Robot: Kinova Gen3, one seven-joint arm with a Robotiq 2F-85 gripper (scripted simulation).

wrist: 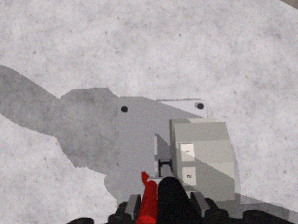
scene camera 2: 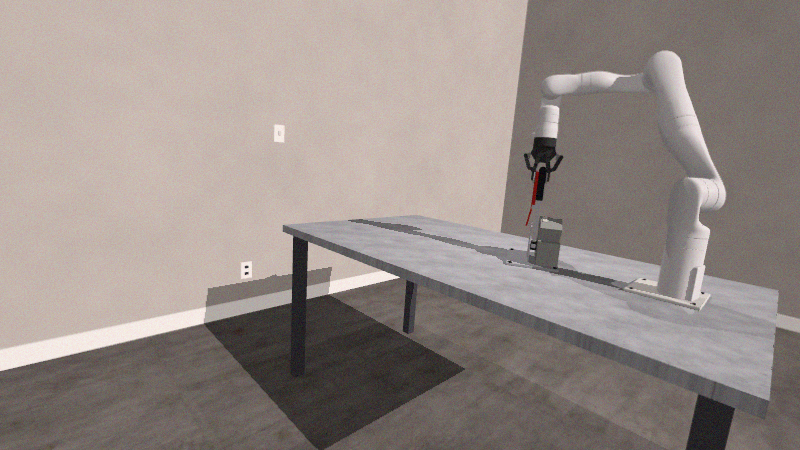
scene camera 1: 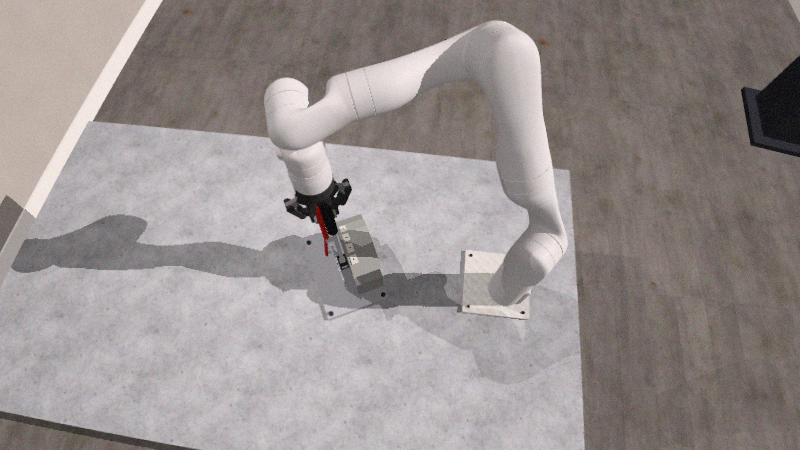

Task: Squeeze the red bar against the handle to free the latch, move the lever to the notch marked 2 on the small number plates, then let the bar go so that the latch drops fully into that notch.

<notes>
In view: the gripper (scene camera 1: 325, 217) and a grey lever box (wrist: 202, 154).
The gripper also shows in scene camera 2 (scene camera 2: 539, 182).
</notes>
